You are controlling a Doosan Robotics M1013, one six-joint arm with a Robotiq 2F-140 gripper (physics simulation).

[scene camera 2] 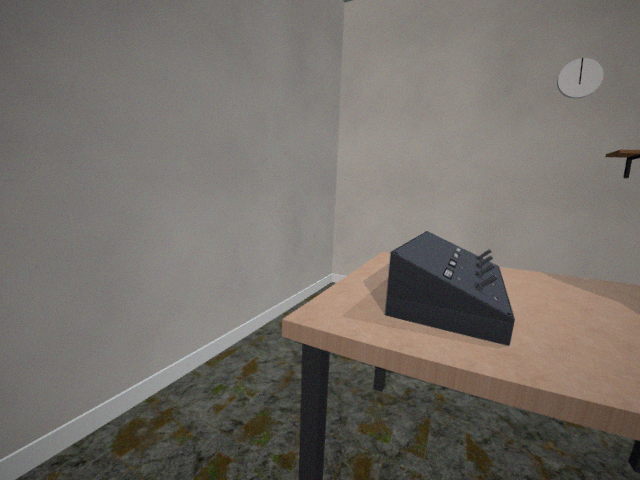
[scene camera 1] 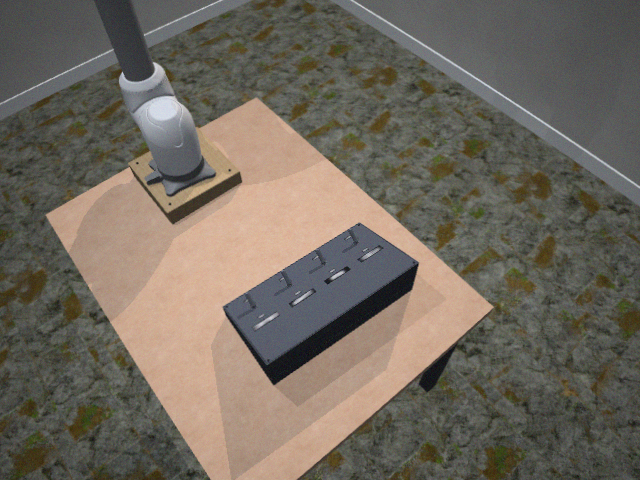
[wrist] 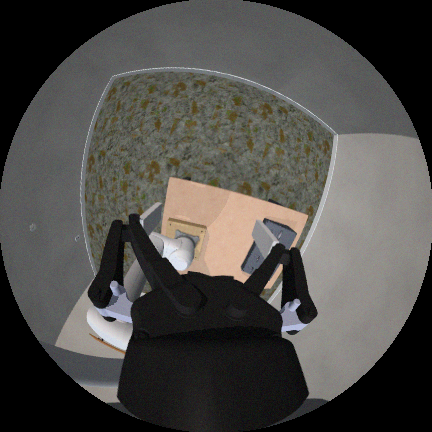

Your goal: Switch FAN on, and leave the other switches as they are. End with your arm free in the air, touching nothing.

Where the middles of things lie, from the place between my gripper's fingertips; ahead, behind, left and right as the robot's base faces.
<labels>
Right now the dark switch panel (scene camera 1: pixel 290 324) is 670 mm ahead of my hand, 360 mm to the right of it and 710 mm below it.
</labels>
